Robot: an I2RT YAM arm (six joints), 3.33 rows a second.
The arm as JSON. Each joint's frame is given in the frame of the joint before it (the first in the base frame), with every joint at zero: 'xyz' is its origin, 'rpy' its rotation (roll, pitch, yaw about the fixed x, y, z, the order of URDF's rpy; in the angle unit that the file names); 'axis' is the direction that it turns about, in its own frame. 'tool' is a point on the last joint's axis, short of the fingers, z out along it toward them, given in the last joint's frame.
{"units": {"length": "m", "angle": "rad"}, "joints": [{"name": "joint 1", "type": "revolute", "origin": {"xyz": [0.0, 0.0, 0.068], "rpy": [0.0, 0.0, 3.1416]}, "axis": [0.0, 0.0, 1.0]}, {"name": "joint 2", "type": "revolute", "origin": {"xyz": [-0.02, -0.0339, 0.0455], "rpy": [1.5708, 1.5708, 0.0]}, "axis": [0.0, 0.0, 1.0]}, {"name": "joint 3", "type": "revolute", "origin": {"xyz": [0.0, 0.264, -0.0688], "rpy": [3.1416, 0.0, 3.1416]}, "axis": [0.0, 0.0, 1.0]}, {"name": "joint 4", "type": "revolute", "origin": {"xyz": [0.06, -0.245, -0.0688], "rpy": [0.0, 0.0, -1.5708]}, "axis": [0.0, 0.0, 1.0]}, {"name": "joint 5", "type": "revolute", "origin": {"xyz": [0.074, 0.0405, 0.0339], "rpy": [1.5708, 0.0, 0.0]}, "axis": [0.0, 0.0, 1.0]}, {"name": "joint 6", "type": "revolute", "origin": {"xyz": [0.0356, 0.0, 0.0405], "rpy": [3.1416, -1.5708, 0.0]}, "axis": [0.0, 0.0, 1.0]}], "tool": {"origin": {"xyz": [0.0, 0.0, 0.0], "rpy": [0.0, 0.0, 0.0]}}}
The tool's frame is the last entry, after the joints.
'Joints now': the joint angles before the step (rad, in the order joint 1, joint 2, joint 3, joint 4, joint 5, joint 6). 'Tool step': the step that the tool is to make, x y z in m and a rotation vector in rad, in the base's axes. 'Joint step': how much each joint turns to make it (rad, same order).
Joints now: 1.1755, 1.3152, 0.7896, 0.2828, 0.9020, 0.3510
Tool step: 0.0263, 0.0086, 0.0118, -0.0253, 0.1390, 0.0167
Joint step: -0.0778, 0.0668, 0.1674, -0.2703, -0.1267, 0.1181
